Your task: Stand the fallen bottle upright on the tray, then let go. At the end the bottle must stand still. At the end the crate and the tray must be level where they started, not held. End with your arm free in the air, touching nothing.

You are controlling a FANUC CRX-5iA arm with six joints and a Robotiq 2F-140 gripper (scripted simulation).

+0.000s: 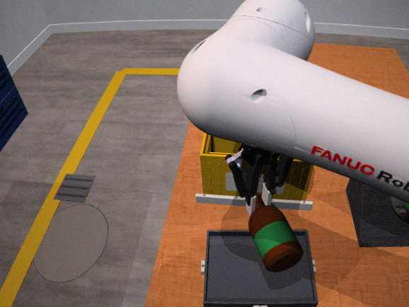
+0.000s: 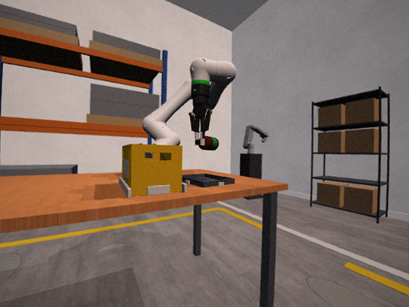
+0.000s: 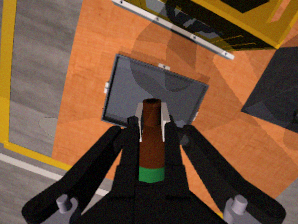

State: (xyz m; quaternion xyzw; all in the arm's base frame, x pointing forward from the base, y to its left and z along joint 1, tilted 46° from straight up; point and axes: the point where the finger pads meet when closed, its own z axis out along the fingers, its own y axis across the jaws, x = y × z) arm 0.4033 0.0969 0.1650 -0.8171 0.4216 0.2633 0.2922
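The bottle is 5 cm to the left of my hand, 3 cm behind it and 2 cm below it. The rest, counted from my hand: yellow crate: 25 cm to the right, 14 cm below, 3 cm ahead; tray: 21 cm below, 4 cm to the left, 2 cm behind.
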